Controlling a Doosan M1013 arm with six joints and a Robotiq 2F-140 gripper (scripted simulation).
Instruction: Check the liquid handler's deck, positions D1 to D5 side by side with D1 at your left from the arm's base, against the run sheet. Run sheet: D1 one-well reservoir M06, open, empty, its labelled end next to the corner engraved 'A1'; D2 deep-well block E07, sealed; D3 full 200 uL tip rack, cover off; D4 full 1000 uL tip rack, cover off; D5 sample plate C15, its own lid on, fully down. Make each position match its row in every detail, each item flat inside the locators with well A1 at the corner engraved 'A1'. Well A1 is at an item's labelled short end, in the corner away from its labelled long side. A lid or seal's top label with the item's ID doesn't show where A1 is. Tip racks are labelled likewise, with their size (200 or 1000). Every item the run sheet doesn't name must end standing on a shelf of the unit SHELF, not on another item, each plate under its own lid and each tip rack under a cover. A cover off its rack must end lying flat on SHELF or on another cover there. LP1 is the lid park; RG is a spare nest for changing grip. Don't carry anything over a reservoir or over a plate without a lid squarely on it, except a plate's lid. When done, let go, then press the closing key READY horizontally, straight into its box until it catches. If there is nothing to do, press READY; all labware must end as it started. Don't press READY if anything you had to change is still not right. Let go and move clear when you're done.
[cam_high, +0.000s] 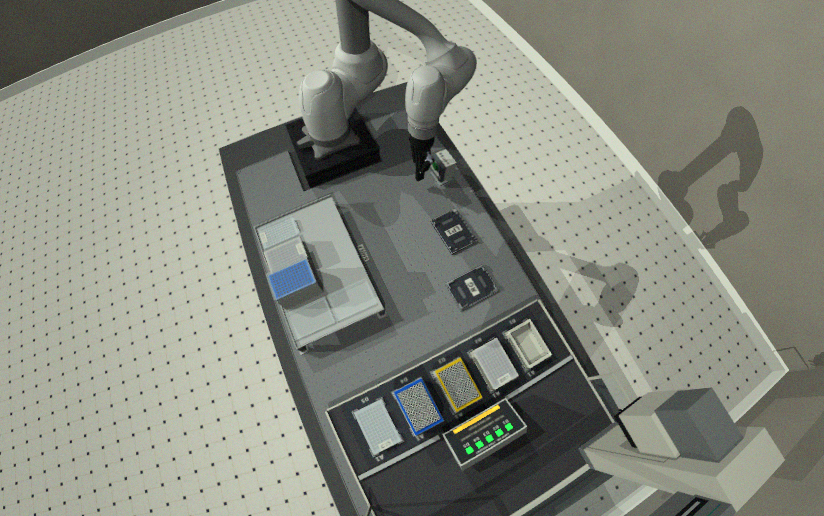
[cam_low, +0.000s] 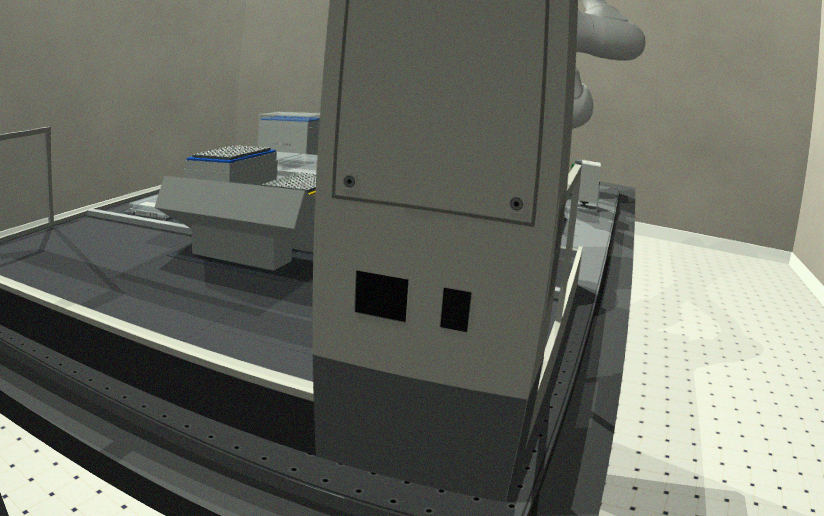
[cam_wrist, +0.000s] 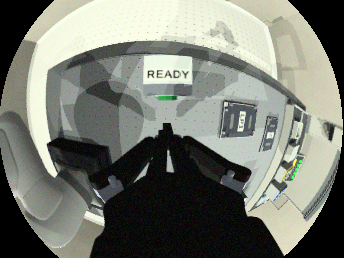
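The ready key box lies 8 cm to the left of my hand and 1 cm below it. Also, from my hand: one-well reservoir (67 cm ahead, 2 cm below); then shelf unit (15 cm ahead, 46 cm to the right, 2 cm below); then spare nest (43 cm ahead, 4 cm to the right, 8 cm below).
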